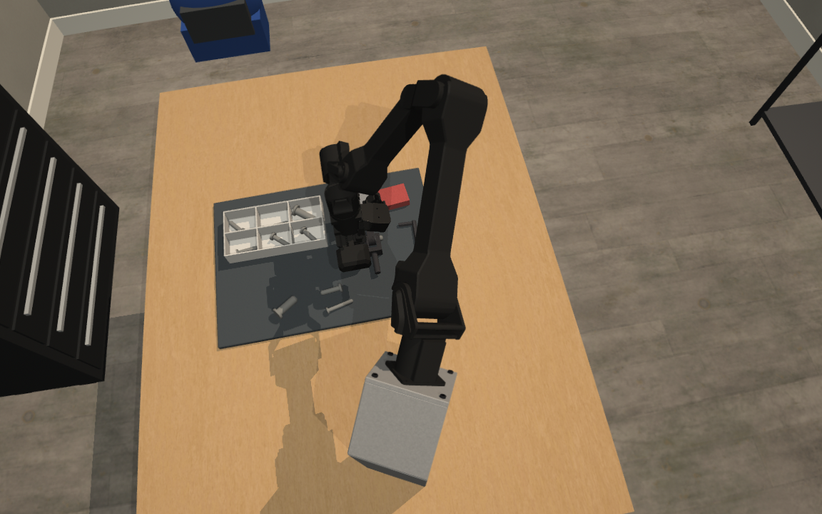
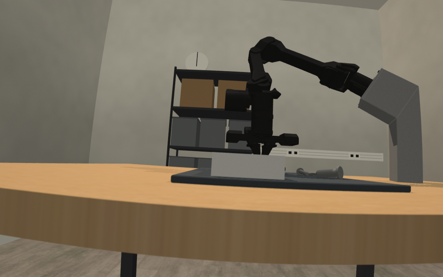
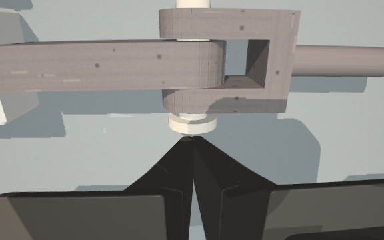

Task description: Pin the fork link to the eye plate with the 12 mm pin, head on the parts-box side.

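The grey eye plate lies 4 cm to the right of my hand and 3 cm below it. Also, from my hand: long strip: 5 cm behind, 12 cm to the right, 3 cm below; dark mat: 2 cm ahead, 6 cm to the left, 4 cm below; mount block: 7 cm ahead, 7 cm to the right, 2 cm below.
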